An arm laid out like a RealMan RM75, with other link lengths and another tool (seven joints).
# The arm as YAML. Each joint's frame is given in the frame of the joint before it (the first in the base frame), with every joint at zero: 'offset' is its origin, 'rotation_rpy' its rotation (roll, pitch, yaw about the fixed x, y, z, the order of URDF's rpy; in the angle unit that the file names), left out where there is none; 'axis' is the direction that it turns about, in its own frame. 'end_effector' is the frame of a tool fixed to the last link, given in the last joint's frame.
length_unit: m
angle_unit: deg
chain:
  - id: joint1
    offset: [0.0, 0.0, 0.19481]
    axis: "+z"
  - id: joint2
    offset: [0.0, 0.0, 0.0]
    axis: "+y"
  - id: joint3
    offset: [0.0, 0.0, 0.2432]
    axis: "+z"
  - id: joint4
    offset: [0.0, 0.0, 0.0]
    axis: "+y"
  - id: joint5
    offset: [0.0, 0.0, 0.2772]
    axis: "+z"
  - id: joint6
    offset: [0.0, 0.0, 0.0]
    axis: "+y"
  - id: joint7
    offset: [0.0, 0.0, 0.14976]
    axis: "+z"
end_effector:
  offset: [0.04, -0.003, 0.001]
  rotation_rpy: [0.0, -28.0, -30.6]
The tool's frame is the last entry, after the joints.
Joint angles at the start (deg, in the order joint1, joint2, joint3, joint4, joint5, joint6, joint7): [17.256 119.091 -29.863 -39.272 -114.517 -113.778 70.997]
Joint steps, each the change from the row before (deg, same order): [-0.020 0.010 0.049 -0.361 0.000 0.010 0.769]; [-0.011 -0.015 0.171 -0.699 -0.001 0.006 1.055]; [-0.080 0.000 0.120 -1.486 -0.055 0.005 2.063]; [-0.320 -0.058 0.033 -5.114 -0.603 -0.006 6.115]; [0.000 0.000 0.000 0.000 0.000 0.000 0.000]
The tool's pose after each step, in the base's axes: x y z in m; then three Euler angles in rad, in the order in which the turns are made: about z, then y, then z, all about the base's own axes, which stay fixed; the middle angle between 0 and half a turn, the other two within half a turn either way. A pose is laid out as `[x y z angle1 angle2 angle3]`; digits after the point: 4 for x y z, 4 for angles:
[0.3636 0.2570 -0.0323 -0.3768 1.9697 2.9653]
[0.3636 0.2578 -0.0292 -0.3748 1.9737 2.9559]
[0.3634 0.2590 -0.0234 -0.3686 1.9843 2.9399]
[0.3628 0.2621 -0.0043 -0.3530 2.0320 2.8947]
[0.3628 0.2621 -0.0043 -0.3530 2.0320 2.8947]

